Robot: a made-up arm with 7 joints. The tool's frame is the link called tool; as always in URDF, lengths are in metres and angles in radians.
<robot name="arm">
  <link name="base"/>
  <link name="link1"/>
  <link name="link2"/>
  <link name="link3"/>
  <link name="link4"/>
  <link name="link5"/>
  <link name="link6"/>
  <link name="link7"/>
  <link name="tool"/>
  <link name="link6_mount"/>
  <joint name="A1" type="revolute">
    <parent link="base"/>
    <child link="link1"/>
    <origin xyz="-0.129 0.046 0.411" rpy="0 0 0"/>
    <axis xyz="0 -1 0"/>
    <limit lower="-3.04" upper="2.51" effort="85" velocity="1.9"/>
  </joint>
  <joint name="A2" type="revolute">
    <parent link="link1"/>
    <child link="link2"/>
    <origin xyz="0.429 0.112 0.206" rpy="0 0 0"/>
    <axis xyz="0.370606 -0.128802 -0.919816"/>
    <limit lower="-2.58" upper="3.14" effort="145" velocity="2.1"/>
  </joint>
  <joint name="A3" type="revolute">
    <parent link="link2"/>
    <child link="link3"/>
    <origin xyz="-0.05 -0.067 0.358" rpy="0 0 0"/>
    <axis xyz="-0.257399 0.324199 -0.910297"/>
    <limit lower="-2.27" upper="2.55" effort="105" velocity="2"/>
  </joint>
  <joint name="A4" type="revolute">
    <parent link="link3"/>
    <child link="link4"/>
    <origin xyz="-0.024 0.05 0.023" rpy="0 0 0"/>
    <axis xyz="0 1 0"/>
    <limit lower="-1.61" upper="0.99" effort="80" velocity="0.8"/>
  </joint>
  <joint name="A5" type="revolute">
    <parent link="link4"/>
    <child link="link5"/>
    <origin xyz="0.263 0.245 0.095" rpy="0 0 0"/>
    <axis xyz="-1 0 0"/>
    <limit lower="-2.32" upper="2.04" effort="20" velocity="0.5"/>
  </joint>
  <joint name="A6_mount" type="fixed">
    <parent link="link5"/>
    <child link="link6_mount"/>
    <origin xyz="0.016 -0.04 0.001" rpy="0 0 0"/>
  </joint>
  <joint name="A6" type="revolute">
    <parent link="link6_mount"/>
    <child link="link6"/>
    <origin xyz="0.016 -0.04 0.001" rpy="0 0 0"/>
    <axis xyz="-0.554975 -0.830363 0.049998"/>
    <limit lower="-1.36" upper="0.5" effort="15" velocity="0.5"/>
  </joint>
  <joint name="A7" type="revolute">
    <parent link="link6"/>
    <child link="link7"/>
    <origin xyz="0.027 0.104 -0.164" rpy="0 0 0"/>
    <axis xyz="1 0 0"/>
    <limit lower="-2.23" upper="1.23" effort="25" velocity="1.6"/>
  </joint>
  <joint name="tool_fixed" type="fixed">
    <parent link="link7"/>
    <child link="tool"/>
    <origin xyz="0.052 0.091 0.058" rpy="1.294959 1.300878 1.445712"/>
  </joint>
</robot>
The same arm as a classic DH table. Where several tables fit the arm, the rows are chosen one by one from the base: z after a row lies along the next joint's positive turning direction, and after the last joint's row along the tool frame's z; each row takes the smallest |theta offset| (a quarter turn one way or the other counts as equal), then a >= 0, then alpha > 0; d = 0 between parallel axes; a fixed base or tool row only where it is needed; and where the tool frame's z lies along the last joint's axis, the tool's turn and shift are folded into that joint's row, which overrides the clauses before.
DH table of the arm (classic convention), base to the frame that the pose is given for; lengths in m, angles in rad. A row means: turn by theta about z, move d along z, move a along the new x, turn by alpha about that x. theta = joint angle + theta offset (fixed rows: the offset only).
base (fixed): a -0.129  alpha 1.5708  d 0.411  theta0 0
A1: a 0.4749  alpha 1.4416  d -0.154  theta0 0.383
A2: a -0.0393  alpha 0.7952  d -0.2366  theta0 -0.9456
A3: a -0.0294  alpha 1.2406  d -0.2073  theta0 1.016
A4: a -0.095  alpha -1.5708  d 0.3003  theta0 1.2952
A5: a 0.0028  alpha -0.9825  d -0.3484  theta0 0.0601
A6: a 0.1575  alpha -2.1591  d -0.0405  theta0 0
A7: a -0.0097  alpha -0.1587  d -0.6682  theta0 0.5375
tool (fixed): a 0  alpha 0  d 0.6799  theta0 -0.212
Joint limits (rad, base to tool): -3.04..2.51 -2.58..3.14 -2.27..2.55 -1.61..0.99 -2.32..2.04 -1.36..0.5 -2.23..1.23

